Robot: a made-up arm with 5 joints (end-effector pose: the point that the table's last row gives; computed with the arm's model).
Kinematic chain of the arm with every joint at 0, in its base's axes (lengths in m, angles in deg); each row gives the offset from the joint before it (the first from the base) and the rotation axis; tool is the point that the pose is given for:
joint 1: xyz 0 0 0.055 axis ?
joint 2: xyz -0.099 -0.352 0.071 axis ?
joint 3: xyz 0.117 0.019 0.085 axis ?
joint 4: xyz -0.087 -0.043 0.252 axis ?
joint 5: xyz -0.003 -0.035 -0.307 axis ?
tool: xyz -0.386 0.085 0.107
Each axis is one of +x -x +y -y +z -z.
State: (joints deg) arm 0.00 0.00 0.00 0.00 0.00
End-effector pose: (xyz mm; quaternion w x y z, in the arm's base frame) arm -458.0 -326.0 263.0 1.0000 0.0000 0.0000 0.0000
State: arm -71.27 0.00 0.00 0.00 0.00
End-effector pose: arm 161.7 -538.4 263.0 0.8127 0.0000 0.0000 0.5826
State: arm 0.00 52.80 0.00 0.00 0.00
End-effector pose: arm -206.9 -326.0 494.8 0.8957 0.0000 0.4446 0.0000
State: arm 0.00 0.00 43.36 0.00 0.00
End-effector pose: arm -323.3 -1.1 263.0 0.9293 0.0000 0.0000 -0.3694
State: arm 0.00 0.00 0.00 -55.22 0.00
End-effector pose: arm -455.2 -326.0 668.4 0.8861 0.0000 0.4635 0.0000
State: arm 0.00 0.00 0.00 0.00 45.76
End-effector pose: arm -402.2 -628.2 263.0 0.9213 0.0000 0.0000 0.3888
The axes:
joint 1: -z
joint 2: +y
joint 3: -z
joint 4: -y
joint 5: +z

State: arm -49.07 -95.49 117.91 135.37 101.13
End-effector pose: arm -225.7 -514.1 -247.7 0.7214 -0.4669 -0.2903 -0.4211
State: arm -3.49 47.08 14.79 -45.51 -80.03
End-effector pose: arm 26.0 31.2 264.1 0.4582 -0.4788 0.5336 -0.5254
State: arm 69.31 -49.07 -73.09 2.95 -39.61
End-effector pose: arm -651.3 100.8 56.3 0.8655 -0.3157 -0.2808 -0.2691
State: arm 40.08 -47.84 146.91 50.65 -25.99
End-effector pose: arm -153.4 -396.4 340.4 0.3666 0.0498 0.2112 0.9047
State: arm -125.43 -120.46 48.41 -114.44 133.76
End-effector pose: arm 330.2 130.8 -362.3 0.7262 -0.3594 0.0742 -0.5814
